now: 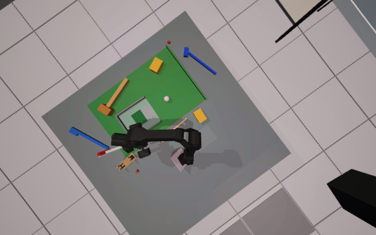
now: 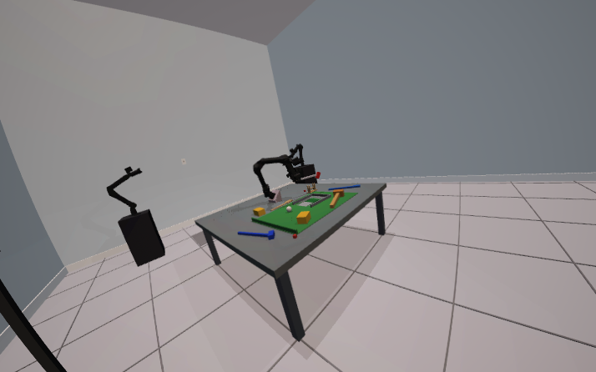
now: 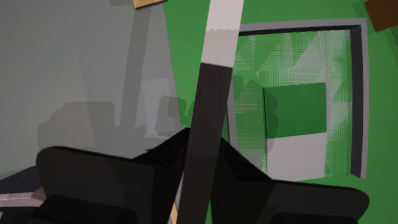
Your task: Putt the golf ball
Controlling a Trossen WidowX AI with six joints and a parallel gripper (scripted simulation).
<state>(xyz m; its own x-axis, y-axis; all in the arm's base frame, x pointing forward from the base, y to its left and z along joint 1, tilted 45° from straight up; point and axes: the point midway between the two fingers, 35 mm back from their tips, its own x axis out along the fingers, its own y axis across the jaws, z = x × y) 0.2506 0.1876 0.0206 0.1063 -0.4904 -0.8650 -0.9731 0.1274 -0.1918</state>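
Right now my gripper tip is 150 mm to the left of the tan rod, 150 mm above it and 60 mm past it. Also, from my gripper tip: white golf ball: 250 mm to the right, 160 mm ahead, 130 mm below.
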